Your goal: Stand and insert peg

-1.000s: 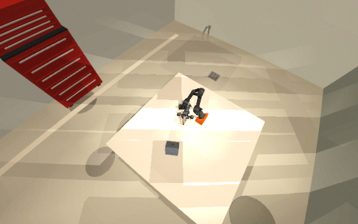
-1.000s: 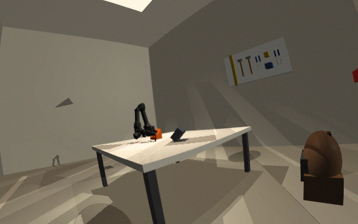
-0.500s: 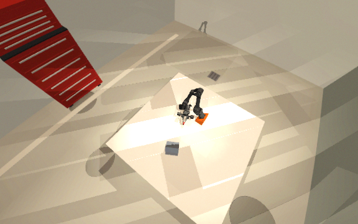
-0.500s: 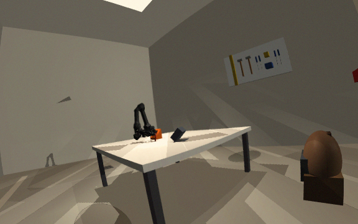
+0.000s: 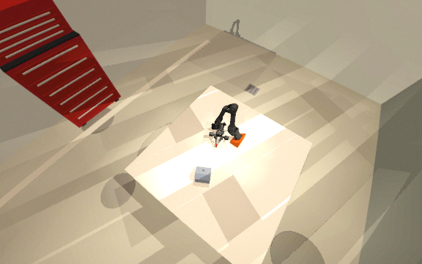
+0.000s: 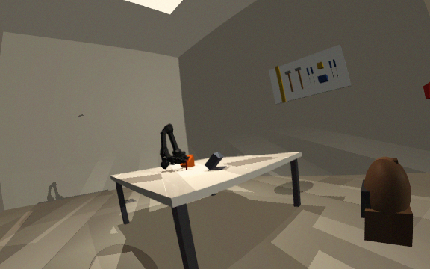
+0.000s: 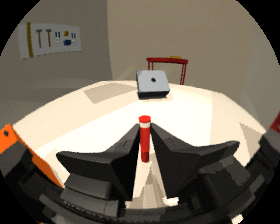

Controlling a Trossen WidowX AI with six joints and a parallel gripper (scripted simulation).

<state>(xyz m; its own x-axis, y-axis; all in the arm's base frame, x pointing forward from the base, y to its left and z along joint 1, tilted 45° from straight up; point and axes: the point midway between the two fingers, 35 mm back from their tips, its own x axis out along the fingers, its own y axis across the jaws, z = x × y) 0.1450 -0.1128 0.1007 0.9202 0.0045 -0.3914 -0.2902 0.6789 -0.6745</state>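
My gripper tip is now 1 cm above the red peg. From my gripper tip the other things lie so: grey sloped panel: 29 cm ahead, 3 cm to the left, 1 cm below.
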